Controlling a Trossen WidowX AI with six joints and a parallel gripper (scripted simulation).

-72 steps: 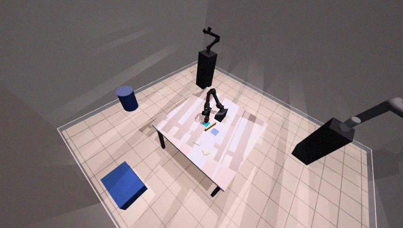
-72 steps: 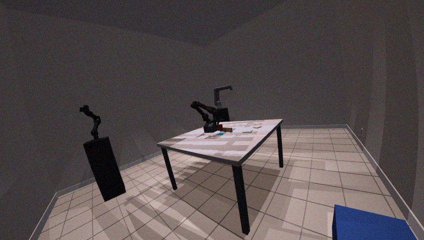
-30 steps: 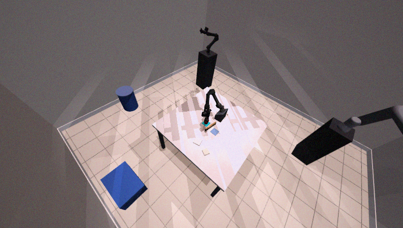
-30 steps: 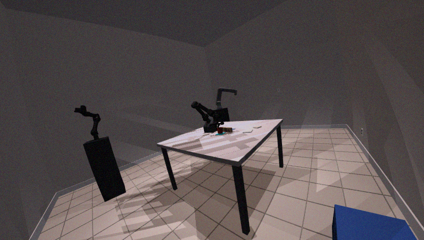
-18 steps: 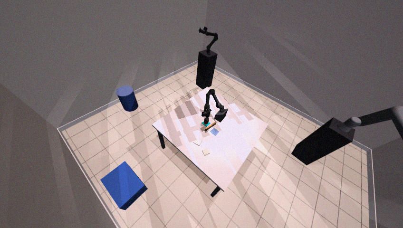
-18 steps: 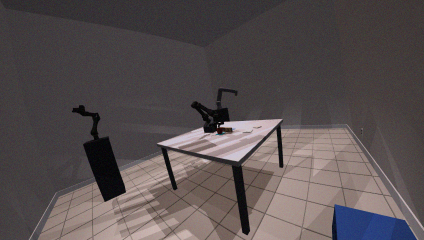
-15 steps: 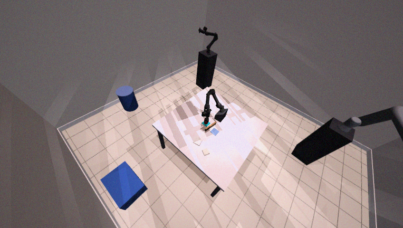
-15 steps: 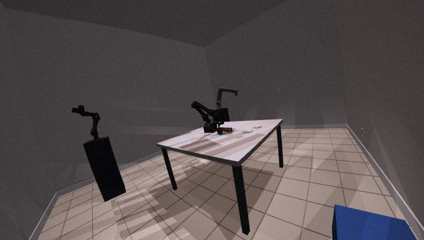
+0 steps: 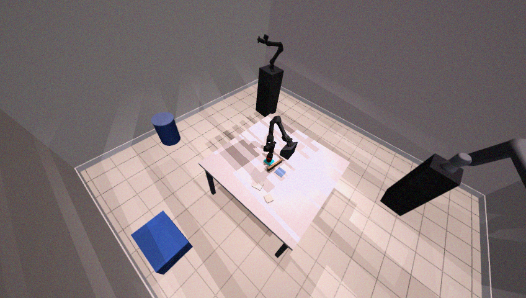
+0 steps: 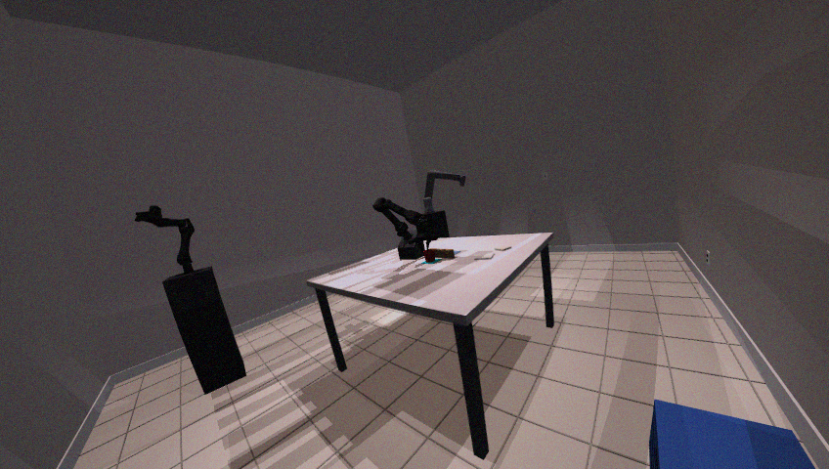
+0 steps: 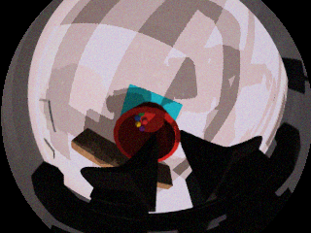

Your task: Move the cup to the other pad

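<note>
Now: the red cup 30 mm below my gripper tip, 20 mm ahead of it and 10 mm to the left of it. Round my gripper tip: brown wooden bar 110 mm to the left, 50 mm below, 30 mm ahead; cyan pad 70 mm below, 20 mm to the left, 20 mm ahead.
</note>
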